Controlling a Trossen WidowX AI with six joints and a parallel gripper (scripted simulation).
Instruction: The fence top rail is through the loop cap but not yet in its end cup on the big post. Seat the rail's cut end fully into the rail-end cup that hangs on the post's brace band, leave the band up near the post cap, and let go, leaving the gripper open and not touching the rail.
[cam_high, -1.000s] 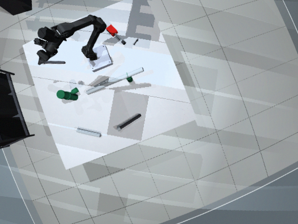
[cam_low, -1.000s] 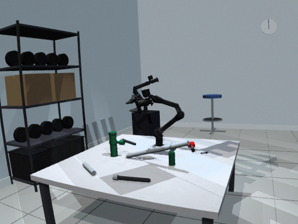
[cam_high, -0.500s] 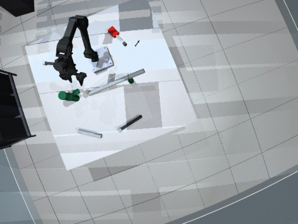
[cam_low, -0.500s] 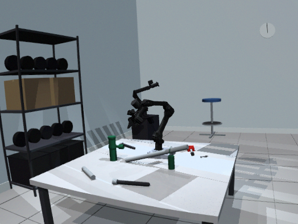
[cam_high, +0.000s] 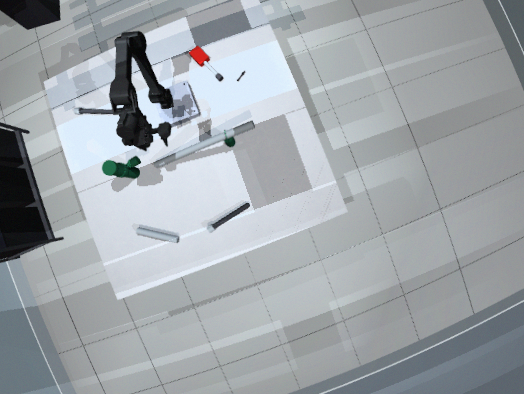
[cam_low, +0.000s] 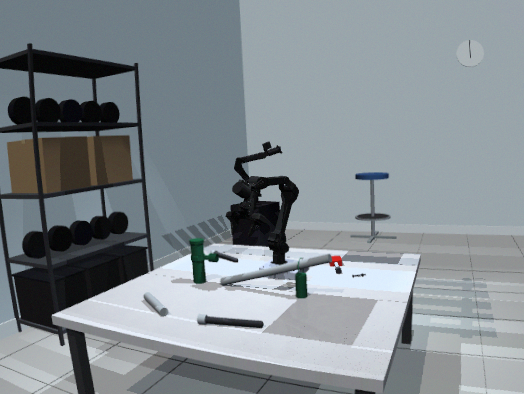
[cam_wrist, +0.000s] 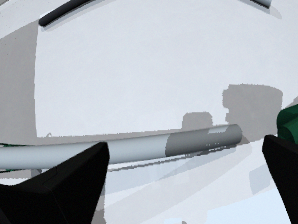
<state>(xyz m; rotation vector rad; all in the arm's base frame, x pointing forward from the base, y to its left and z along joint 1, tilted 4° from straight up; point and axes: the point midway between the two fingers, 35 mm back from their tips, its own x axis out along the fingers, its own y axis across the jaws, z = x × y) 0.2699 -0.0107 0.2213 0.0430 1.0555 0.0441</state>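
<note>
Now: gripper tip 18 cm to the left of the green rail-end cup, 12 cm above it and 1 cm short of it. Round my gripper tip: small green post 28 cm to the left, 14 cm below, 3 cm behind; then small bolt 38 cm to the left, 36 cm behind, 23 cm below; then short grey tube 37 cm ahead, 22 cm below, 16 cm to the right.
</note>
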